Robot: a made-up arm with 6 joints.
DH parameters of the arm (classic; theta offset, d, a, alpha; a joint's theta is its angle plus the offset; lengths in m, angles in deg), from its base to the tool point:
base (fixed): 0 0.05 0 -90
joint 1: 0 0.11 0.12 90
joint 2: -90 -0.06 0.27 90
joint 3: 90 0 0.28 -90
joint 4: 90 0.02 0.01 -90
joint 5: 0 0.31 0.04 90
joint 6: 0 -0.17 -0.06 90
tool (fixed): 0 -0.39 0 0
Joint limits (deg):
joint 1: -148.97..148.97
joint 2: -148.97..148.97
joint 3: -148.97..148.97
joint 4: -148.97..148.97
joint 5: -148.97..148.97
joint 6: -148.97..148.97
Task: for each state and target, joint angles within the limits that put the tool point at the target. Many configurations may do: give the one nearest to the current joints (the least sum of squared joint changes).
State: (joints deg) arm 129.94 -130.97 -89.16 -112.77 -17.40 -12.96
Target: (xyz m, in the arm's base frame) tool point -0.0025 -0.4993 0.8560
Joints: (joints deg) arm 113.10 -91.16 -102.40 -109.52 -15.58 -11.27
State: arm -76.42 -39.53 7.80 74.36 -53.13 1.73
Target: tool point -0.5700 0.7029 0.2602
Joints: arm -47.35 -85.00 9.62 125.79 -43.86 3.31
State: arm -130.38 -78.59 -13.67 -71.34 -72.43 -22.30
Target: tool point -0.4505 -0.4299 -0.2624
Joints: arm -132.55 -89.52 -10.79 -91.91 -77.42 -61.60
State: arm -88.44 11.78 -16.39 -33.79 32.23 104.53
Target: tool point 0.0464 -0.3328 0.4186
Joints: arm -98.79 40.48 -11.14 -38.81 -14.48 105.16
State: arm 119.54 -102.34 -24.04 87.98 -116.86 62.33
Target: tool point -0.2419 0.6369 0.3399
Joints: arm 89.89 -100.98 -45.78 85.50 -94.33 59.46
